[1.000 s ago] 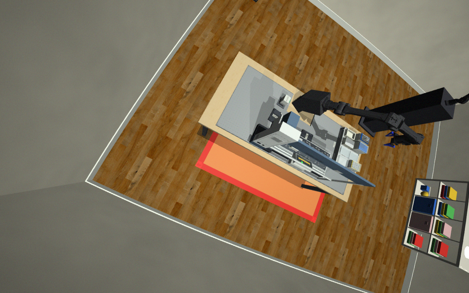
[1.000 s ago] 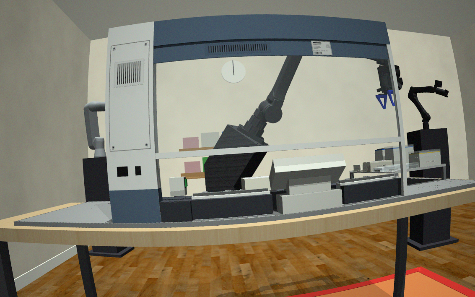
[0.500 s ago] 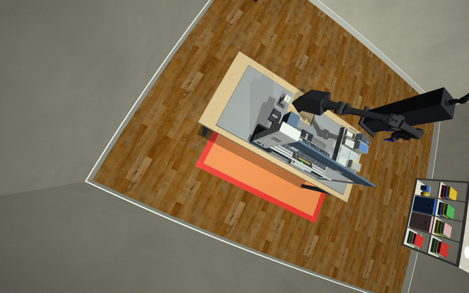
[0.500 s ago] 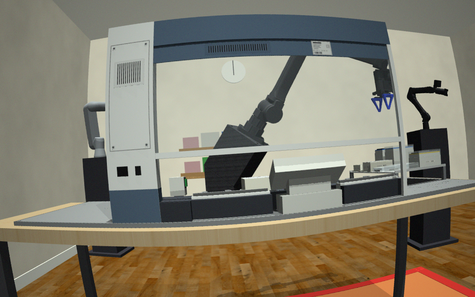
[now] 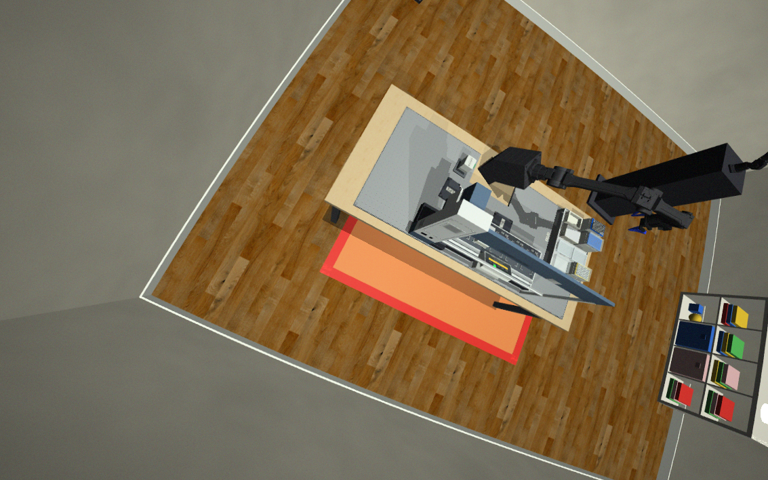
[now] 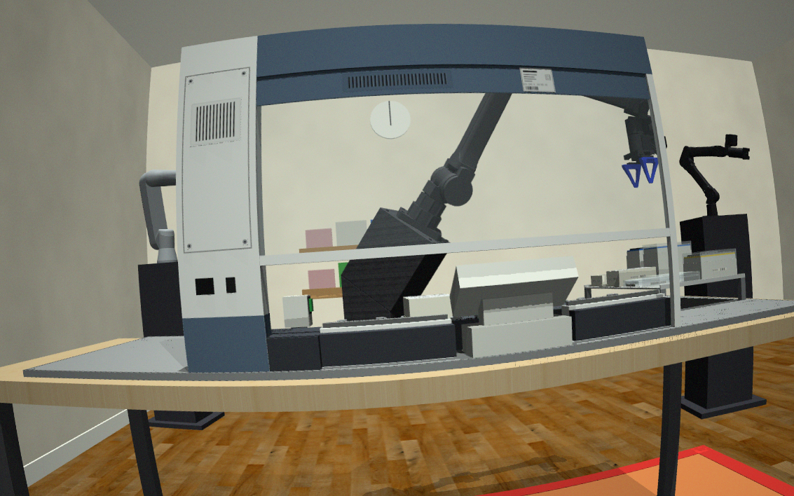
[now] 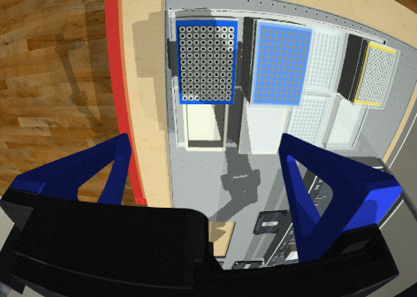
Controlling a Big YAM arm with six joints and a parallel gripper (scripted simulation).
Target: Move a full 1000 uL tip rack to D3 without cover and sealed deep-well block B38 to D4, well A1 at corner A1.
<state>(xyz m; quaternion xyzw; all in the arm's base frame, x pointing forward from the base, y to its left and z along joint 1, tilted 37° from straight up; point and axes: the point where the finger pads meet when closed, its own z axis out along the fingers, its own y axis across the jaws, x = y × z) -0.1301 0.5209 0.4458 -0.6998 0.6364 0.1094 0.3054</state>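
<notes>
Now: hand 1 cm short of the blue tip rack, 1 cm to the left of it and 22 cm above it. From my hand the other things lie so: shelf label 20 cm ahead, 20 cm to the right, 35 cm below; then pale reservoir 2 cm ahead, 13 cm to the right, 28 cm below; then shelf 17 cm ahead, 4 cm to the right, 29 cm below.
</notes>
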